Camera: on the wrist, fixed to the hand. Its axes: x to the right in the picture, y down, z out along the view.
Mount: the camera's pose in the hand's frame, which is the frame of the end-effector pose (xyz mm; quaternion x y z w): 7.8 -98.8 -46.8 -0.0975 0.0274 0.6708 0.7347
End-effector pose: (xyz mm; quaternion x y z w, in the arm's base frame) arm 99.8 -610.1 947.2 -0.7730 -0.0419 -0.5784 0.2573
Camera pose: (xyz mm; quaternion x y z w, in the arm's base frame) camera 25.7 -547.4 998.1 -0.6053 0.5512 -0.2776 0.5028
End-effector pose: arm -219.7 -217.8 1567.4 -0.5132 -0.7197 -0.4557 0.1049
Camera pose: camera -320.5 -254.2 1544.4 -0.8576 -0.1372 -0.3487 0.3524
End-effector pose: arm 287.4 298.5 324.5 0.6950 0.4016 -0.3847 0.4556
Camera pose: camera 208.5 370.1 298.9 0.7462 -0.1212 0.0812 0.6496
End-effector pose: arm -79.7 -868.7 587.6 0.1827 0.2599 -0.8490 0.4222
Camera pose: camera -160.2 -795.4 574.5 0.2907 0.1627 -0.3102 0.8904
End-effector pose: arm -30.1 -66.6 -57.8 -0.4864 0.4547 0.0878 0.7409
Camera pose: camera 3.4 -157.0 -5.7 -0.1270 0.6721 0.5925 0.4256
